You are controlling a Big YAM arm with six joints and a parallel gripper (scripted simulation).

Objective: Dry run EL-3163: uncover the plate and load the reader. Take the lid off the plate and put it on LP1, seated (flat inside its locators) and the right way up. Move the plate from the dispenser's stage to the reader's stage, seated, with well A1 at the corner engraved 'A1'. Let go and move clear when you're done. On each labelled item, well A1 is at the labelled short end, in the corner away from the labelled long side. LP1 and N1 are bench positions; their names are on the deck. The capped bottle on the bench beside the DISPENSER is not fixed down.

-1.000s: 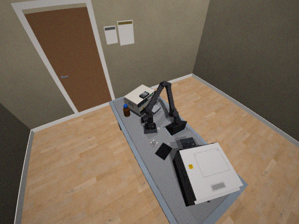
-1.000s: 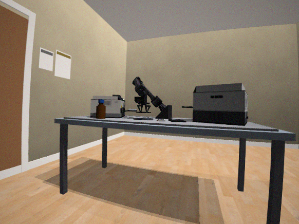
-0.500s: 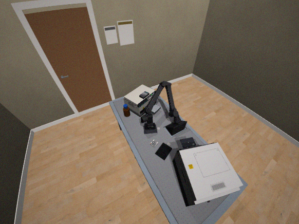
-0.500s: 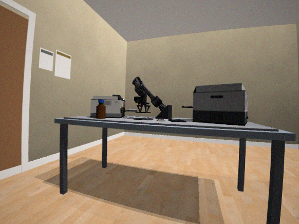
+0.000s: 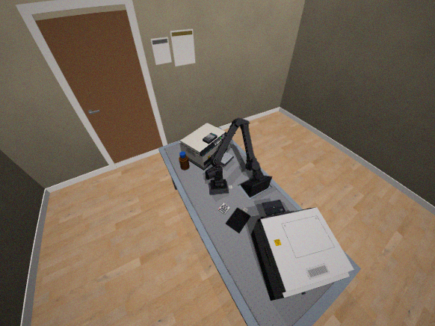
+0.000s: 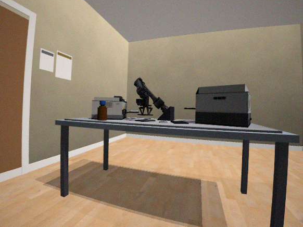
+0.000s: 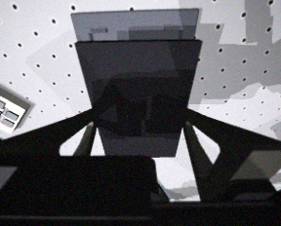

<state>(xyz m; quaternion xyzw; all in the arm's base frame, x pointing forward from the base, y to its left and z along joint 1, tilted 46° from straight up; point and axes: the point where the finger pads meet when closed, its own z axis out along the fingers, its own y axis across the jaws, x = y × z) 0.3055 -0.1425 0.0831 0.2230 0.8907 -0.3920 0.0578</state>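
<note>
Right now the grey-blue LP1 pad is 6 cm below my hand. From my hand the other things lie so: well plate (20 cm to the right, 20 cm behind, 2 cm above); bench position N1 (32 cm to the left, 6 cm below, 3 cm ahead); dark see-through lid (right at my hand).
</note>
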